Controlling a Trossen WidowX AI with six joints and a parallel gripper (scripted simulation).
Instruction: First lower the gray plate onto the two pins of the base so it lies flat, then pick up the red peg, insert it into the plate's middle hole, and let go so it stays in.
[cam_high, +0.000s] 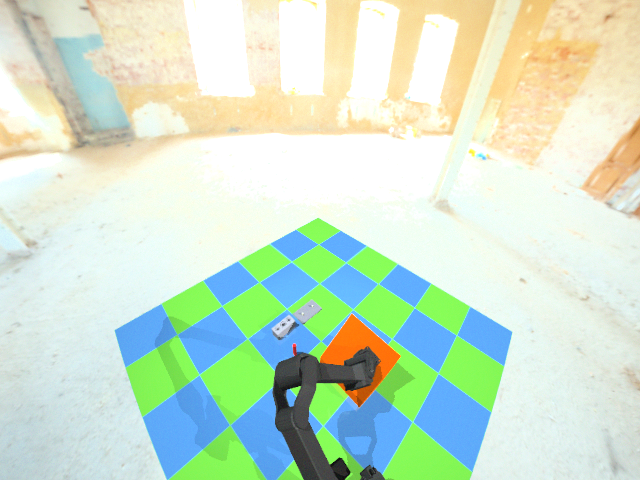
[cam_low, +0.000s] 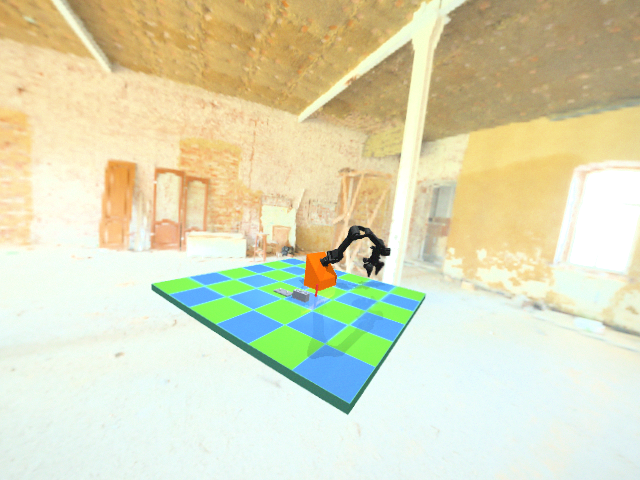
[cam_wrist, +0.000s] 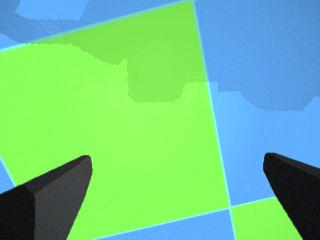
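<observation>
Now: the gray plate 56 cm ahead of my gripper tip, 15 cm to the right of it and 6 cm below it. Round my gripper tip: red peg (44 cm ahead, 13 cm to the right, 6 cm below); then gray base (57 cm ahead, 29 cm to the right, 9 cm below).
</observation>
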